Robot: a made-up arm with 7 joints.
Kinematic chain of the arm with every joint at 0, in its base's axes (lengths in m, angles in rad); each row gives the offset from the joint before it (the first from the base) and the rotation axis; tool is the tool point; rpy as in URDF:
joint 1: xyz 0 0 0.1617 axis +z
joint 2: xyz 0 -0.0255 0.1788 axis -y
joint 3: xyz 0 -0.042 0.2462 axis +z
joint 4: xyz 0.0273 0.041 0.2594 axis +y
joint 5: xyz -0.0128 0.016 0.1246 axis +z
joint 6: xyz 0 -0.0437 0.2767 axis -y
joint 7: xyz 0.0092 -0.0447 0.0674 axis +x
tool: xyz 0 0 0 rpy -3.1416 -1.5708 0
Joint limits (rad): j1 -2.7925..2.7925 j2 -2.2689..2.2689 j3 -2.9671..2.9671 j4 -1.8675..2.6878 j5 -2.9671..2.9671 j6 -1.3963..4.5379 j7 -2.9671..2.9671
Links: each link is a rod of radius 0.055 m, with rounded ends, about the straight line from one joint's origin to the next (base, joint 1, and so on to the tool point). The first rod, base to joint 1, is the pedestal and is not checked.
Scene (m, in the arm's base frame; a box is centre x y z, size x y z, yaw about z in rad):
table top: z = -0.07
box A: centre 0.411 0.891 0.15 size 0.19 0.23 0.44 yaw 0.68
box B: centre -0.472 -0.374 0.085 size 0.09 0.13 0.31 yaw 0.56
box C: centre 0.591 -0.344 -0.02 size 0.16 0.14 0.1 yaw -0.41
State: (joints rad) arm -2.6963 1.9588 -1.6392 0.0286 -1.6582 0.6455 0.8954
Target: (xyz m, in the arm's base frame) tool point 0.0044 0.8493 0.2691
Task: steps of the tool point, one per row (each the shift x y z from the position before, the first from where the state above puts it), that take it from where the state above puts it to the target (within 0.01 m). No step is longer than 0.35 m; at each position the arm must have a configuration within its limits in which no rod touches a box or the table.
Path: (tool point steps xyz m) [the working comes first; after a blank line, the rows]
Joints at the target: -2.2586 1.8492 -1.5920 1.4324 -1.8560 0.8047 0.8954
Straight joint move there: touches box A.

1: -0.0731 0.1939 0.1923
2: -0.1507 0.1513 0.1820
3: -0.2037 0.0888 0.1572
4: -0.3047 0.0673 0.0293
5: -0.2997 -0.0404 0.0160
6: 0.0742 0.0308 -0.1619
7: 0.0670 -0.0153 -0.1280
8: 0.0583 -0.0452 -0.0857

